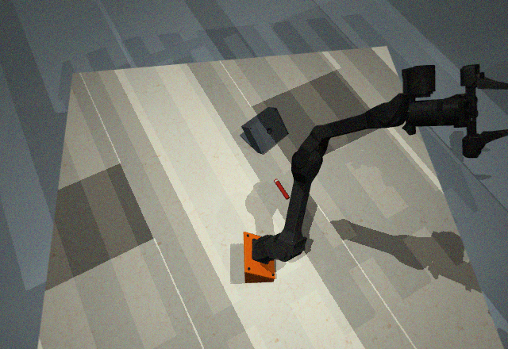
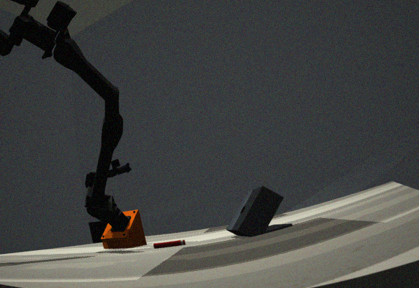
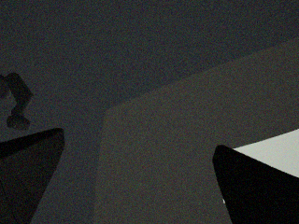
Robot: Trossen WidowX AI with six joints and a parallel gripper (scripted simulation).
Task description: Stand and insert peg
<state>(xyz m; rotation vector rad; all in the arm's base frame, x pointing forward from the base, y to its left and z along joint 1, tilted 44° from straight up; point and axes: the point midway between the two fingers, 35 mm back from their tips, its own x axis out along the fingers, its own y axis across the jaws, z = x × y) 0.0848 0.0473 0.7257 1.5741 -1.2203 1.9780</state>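
My gripper tip is now 64 cm above the peg, 43 cm to the right of it and 16 cm short of it. Round my gripper tip: grey sloped panel (60 cm below, 48 cm to the left, 36 cm ahead); then thin foot plate (64 cm below, 49 cm to the left, 37 cm ahead).
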